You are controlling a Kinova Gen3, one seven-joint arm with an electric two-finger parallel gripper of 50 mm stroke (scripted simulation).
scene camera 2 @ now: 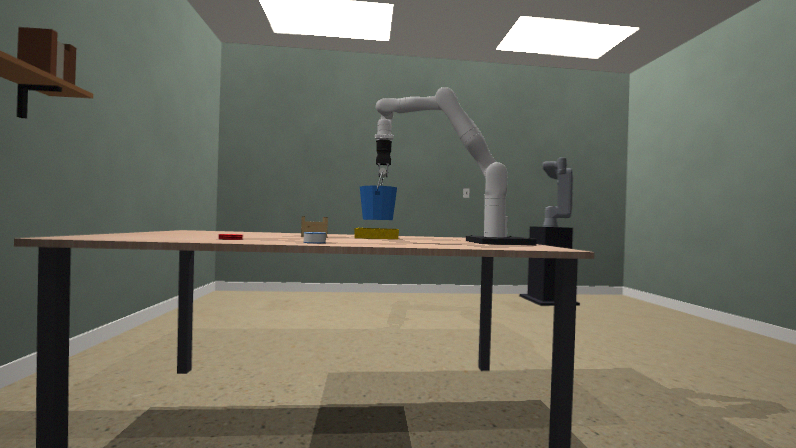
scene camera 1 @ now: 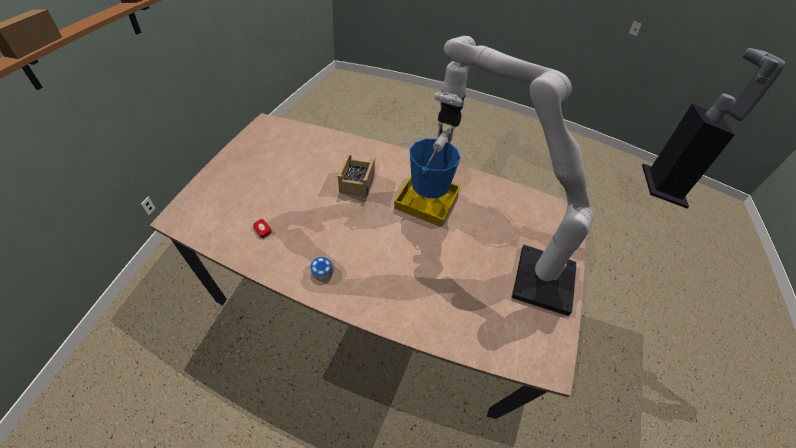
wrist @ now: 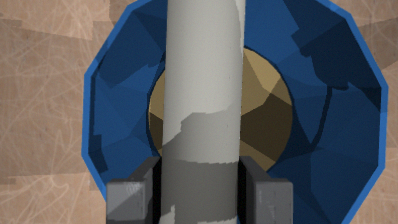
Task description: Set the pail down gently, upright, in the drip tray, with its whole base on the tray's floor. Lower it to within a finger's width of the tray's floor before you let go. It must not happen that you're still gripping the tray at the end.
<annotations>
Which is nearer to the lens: the yellow drip tray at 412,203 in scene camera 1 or the blue pail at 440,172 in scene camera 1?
The blue pail.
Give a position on a blue pail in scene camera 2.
377,204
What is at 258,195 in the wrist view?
My gripper.
</annotations>
